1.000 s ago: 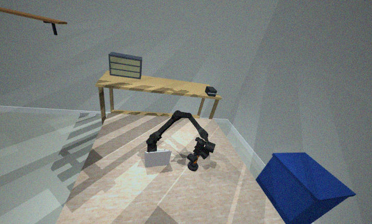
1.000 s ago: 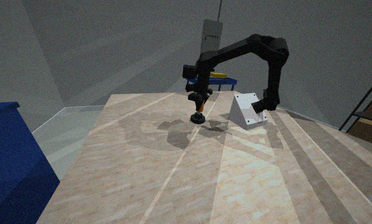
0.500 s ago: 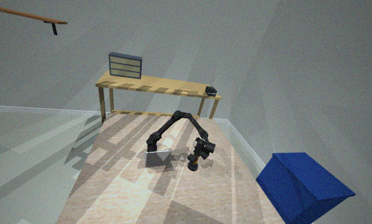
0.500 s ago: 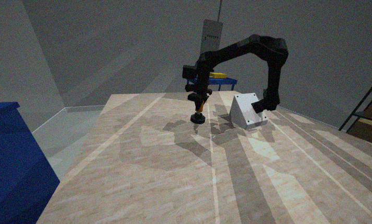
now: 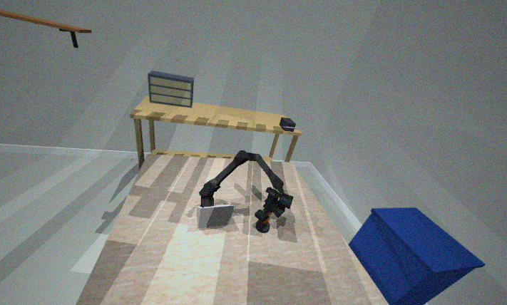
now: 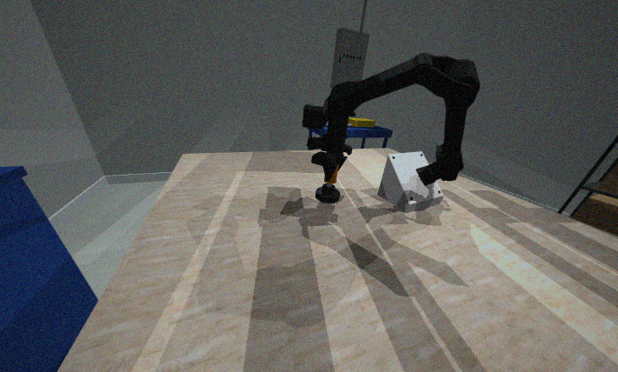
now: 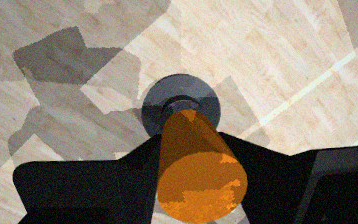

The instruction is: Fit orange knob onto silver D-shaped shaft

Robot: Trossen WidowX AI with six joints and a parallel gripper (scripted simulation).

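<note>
Right now my gripper tip is 4 cm above the pedestal. Round my gripper tip: orange knob (3 cm above).
</note>
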